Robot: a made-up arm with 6 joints. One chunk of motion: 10 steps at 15 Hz.
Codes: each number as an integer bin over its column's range. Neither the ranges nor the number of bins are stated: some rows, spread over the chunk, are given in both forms.
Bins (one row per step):
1: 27 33 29 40 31 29
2: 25 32 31 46 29 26
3: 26 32 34 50 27 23
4: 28 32 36 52 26 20
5: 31 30 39 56 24 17
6: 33 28 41 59 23 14
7: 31 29 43 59 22 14
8: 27 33 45 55 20 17
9: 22 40 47 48 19 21
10: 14 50 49 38 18 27
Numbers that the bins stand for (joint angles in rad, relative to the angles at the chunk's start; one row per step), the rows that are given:
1: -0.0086 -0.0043 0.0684 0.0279 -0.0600 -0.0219
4: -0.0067 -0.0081 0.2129 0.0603 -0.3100 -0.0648
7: -0.0010 -0.0195 0.3573 0.0792 -0.5100 -0.0933
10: -0.0333 0.0605 0.4811 0.0225 -0.7100 -0.0314
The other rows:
2: -0.0124 -0.0081 0.1097 0.0441 -0.1600 -0.0362
3: -0.0105 -0.0081 0.1716 0.0549 -0.2600 -0.0505
5: -0.0010 -0.0157 0.2748 0.0711 -0.4100 -0.0790
6: 0.0029 -0.0233 0.3160 0.0792 -0.4600 -0.0933
8: -0.0086 -0.0043 0.3986 0.0684 -0.6100 -0.0790
9: -0.0181 0.0224 0.4398 0.0495 -0.6600 -0.0600

